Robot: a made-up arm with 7 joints. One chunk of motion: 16 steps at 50 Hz.
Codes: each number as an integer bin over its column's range. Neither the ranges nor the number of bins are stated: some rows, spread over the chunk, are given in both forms.
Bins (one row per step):
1: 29 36 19 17 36 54 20
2: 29 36 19 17 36 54 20
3: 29 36 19 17 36 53 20
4: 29 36 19 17 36 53 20
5: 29 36 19 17 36 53 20
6: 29 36 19 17 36 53 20
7: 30 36 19 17 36 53 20
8: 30 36 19 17 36 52 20
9: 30 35 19 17 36 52 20
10: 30 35 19 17 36 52 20
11: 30 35 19 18 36 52 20
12: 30 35 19 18 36 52 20
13: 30 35 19 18 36 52 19
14: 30 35 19 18 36 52 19
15: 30 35 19 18 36 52 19
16: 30 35 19 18 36 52 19
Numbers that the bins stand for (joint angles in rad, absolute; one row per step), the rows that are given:
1: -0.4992 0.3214 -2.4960 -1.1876 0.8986 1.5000 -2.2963
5: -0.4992 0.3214 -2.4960 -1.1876 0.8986 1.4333 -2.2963
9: -0.2995 0.2500 -2.4960 -1.1876 0.8986 1.3667 -2.2963
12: -0.2995 0.2500 -2.4960 -1.1057 0.8986 1.3667 -2.2963
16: -0.2995 0.2500 -2.4960 -1.1057 0.8986 1.3667 -2.4960
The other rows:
2: -0.4992 0.3214 -2.4960 -1.1876 0.8986 1.5000 -2.2963
3: -0.4992 0.3214 -2.4960 -1.1876 0.8986 1.4333 -2.2963
4: -0.4992 0.3214 -2.4960 -1.1876 0.8986 1.4333 -2.2963
6: -0.4992 0.3214 -2.4960 -1.1876 0.8986 1.4333 -2.2963
7: -0.2995 0.3214 -2.4960 -1.1876 0.8986 1.4333 -2.2963
8: -0.2995 0.3214 -2.4960 -1.1876 0.8986 1.3667 -2.2963
10: -0.2995 0.2500 -2.4960 -1.1876 0.8986 1.3667 -2.2963
11: -0.2995 0.2500 -2.4960 -1.1057 0.8986 1.3667 -2.2963
13: -0.2995 0.2500 -2.4960 -1.1057 0.8986 1.3667 -2.4960
14: -0.2995 0.2500 -2.4960 -1.1057 0.8986 1.3667 -2.4960
15: -0.2995 0.2500 -2.4960 -1.1057 0.8986 1.3667 -2.4960

